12 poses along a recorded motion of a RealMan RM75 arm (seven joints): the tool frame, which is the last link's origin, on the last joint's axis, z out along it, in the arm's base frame.
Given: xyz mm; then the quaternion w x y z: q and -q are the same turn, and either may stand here.
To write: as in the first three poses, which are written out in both.
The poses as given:
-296 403 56 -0.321 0.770 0.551 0.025
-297 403 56 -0.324 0.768 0.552 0.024
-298 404 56 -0.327 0.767 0.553 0.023
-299 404 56 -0.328 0.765 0.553 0.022
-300 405 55 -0.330 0.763 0.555 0.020
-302 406 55 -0.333 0.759 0.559 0.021
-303 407 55 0.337 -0.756 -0.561 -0.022
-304 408 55 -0.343 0.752 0.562 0.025
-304 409 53 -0.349 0.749 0.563 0.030
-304 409 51 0.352 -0.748 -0.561 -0.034
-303 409 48 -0.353 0.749 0.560 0.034
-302 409 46 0.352 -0.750 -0.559 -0.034
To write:
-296 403 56 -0.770 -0.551 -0.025 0.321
-297 403 56 -0.768 -0.552 -0.024 0.324
-298 404 56 -0.767 -0.553 -0.023 0.327
-299 404 56 -0.765 -0.553 -0.022 0.328
-300 405 55 -0.763 -0.555 -0.020 0.330
-302 406 55 -0.759 -0.559 -0.021 0.333
-303 407 55 -0.756 -0.561 -0.022 0.337
-304 408 55 -0.752 -0.562 -0.025 0.343
-304 409 53 -0.749 -0.563 -0.030 0.349
-304 409 51 -0.748 -0.561 -0.034 0.352
-303 409 48 -0.749 -0.560 -0.034 0.353
-302 409 46 -0.750 -0.559 -0.034 0.352

